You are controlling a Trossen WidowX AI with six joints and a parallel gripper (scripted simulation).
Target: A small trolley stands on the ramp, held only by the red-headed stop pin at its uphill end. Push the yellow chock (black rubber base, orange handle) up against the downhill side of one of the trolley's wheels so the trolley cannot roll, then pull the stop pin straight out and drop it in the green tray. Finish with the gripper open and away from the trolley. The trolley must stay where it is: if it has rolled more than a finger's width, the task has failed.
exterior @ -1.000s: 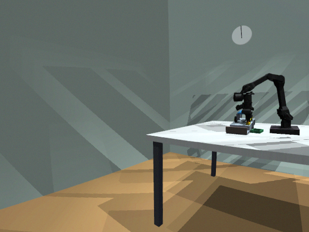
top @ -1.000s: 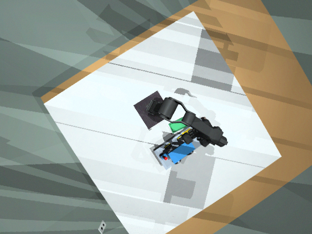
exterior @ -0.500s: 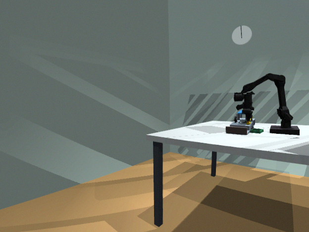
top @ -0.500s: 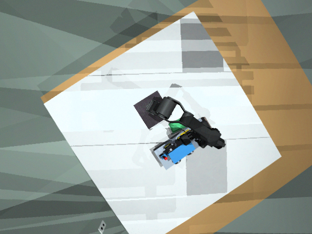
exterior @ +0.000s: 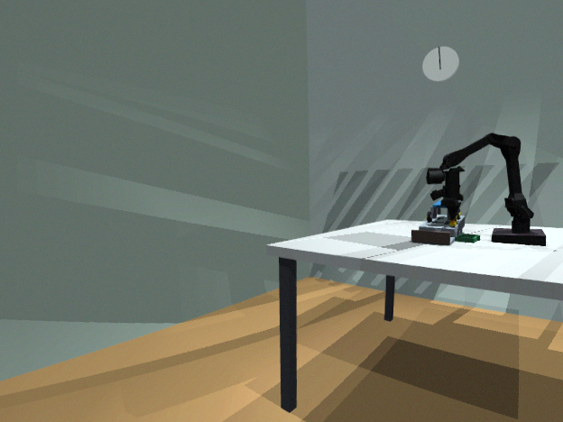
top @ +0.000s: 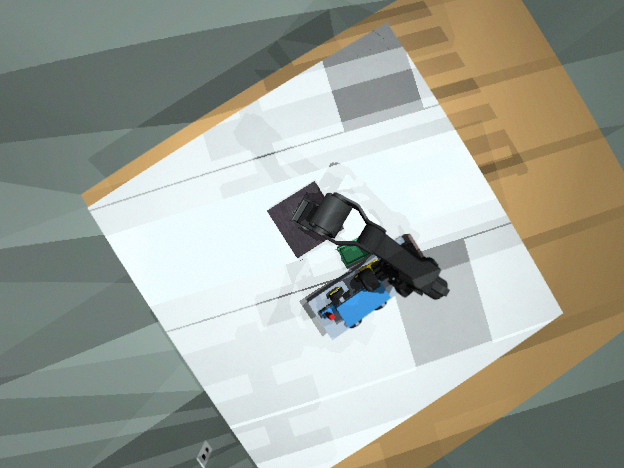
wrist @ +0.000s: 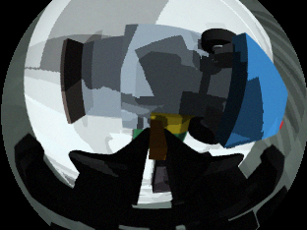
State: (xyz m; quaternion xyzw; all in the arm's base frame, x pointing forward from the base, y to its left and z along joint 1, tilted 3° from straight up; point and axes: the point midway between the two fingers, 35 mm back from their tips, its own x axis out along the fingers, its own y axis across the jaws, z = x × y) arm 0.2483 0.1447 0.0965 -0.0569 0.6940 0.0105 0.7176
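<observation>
Right now the yellow chock is 20 mm to the right of my gripper tip and 10 mm below it. The rest, counted from my gripper tip: green tray 100 mm below, 60 mm behind, 30 mm to the right; then ramp 100 mm to the right, 70 mm ahead, 40 mm below; then blue trolley 110 mm to the right, 70 mm ahead, 20 mm above.
</observation>
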